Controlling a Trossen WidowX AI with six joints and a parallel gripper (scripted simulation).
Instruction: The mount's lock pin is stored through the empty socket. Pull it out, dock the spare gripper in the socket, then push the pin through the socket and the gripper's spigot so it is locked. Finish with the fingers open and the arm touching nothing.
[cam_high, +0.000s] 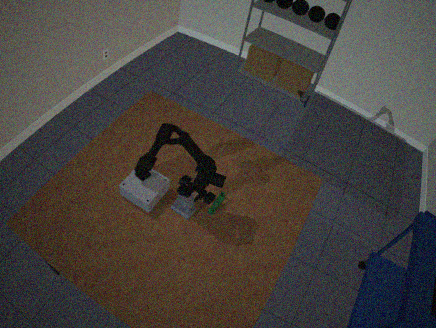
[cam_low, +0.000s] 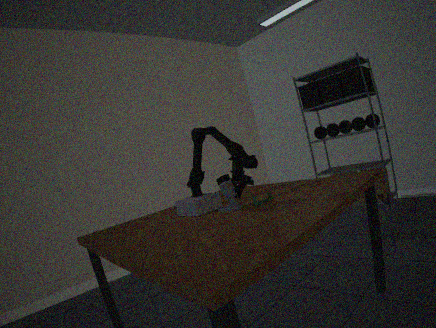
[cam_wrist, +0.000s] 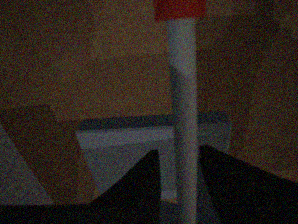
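Now: gripper tip 4 cm to the left of the socket mount. The rest, counted from my gripper tip: spare gripper (1 cm behind, 4 cm to the right, 8 cm above); green holder (9 cm ahead, 10 cm to the left, 2 cm below).
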